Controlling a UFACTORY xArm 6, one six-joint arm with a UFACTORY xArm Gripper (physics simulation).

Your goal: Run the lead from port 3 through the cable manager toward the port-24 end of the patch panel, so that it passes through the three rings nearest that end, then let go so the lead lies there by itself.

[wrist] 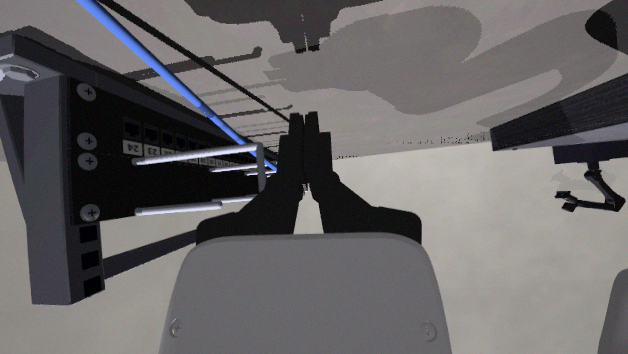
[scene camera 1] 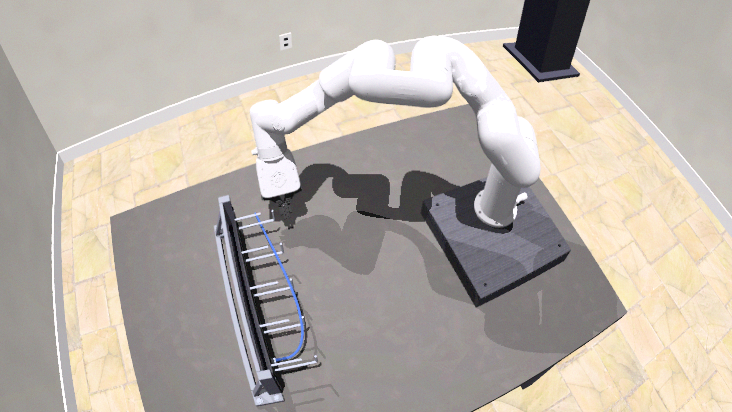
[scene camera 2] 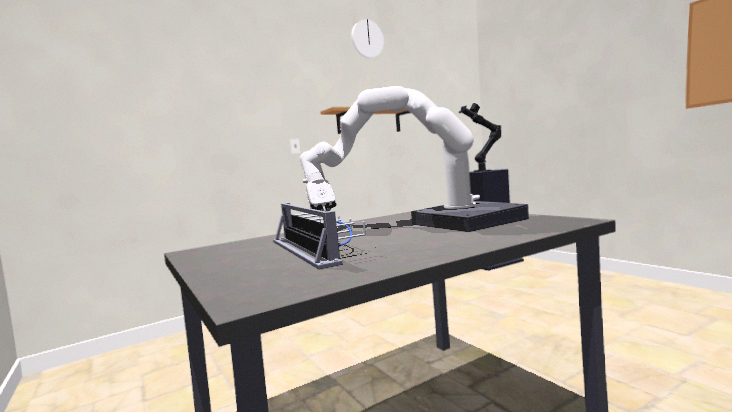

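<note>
The blue lead (scene camera 1: pixel 296 296) (scene camera 2: pixel 350 234) (wrist: pixel 150 59) leaves the patch panel (scene camera 1: pixel 247 289) (wrist: pixel 110 185) near its front end in scene camera 1. It bends round and runs along the row of metal rings, with its loose end by the end ring (scene camera 1: pixel 256 224) (wrist: pixel 200 153) at the port-24 end. In the wrist view it crosses behind that ring's arm and leaves at the top. Whether it lies inside each ring is hard to tell. My gripper (scene camera 1: pixel 290 226) (wrist: pixel 306 128) is shut and empty, beside the end ring on its open side, apart from the lead. Its fingertips are mostly hidden in scene camera 2.
The grey rack frame (scene camera 1: pixel 264 382) (scene camera 2: pixel 332 240) (wrist: pixel 46 190) holds the panel on the dark table (scene camera 1: pixel 389 327) (scene camera 2: pixel 245 286). Several ring arms stick out toward the robot base (scene camera 1: pixel 532 255) (scene camera 2: pixel 491 217). A small black arm (scene camera 2: pixel 492 140) (wrist: pixel 595 202) stands beyond the table.
</note>
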